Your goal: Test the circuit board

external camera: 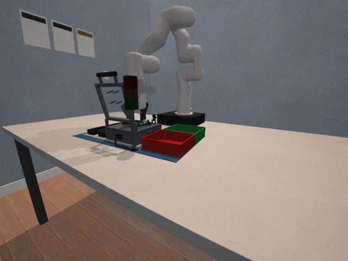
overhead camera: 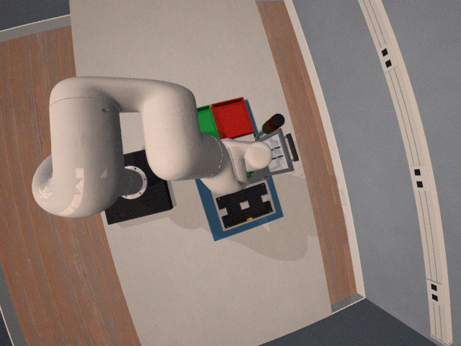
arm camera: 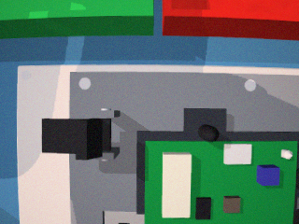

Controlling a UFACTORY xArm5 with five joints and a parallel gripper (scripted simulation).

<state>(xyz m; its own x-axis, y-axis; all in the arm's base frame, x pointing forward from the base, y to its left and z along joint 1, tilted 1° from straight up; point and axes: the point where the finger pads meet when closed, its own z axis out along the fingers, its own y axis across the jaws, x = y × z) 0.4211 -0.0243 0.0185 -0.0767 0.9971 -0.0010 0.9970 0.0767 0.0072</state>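
Now: the green circuit board right at my hand. Round my hand: black block: 7 cm behind, 5 cm to the left, 1 cm above; red bin: 3 cm ahead, 20 cm to the left, 6 cm below; green bin: 12 cm behind, 19 cm to the left, 6 cm below.
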